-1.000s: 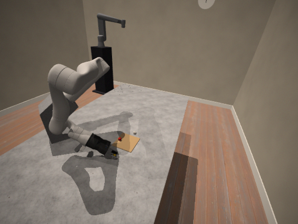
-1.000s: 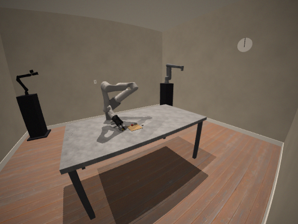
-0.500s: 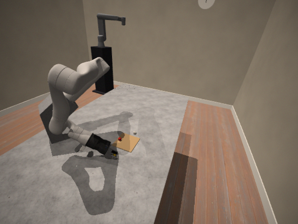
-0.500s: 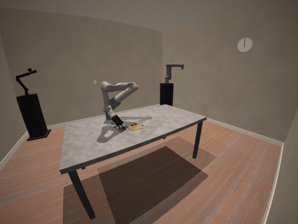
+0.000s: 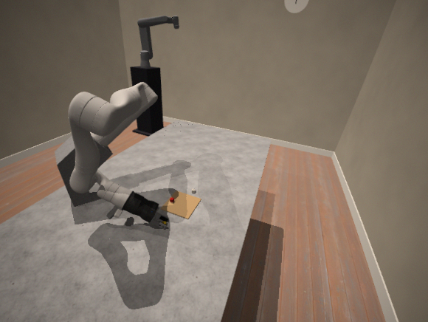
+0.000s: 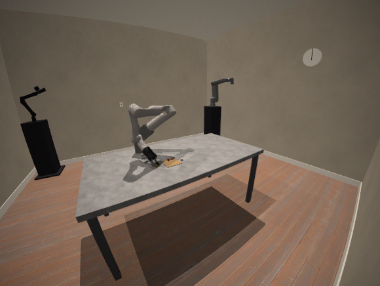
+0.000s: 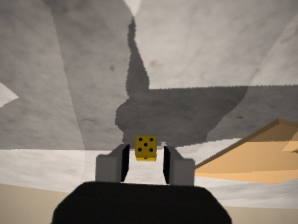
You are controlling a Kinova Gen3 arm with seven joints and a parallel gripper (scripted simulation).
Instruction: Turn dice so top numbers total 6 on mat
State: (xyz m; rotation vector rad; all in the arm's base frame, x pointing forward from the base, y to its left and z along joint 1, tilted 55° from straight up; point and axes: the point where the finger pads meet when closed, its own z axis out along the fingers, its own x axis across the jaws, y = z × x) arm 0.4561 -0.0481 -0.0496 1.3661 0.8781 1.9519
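The yellow die is 1 cm below my hand. Also, from my hand: tan mat (14 cm to the left, 2 cm below); then white die (24 cm to the left, 1 cm below); then red die (13 cm to the left, 5 cm behind, 1 cm below).
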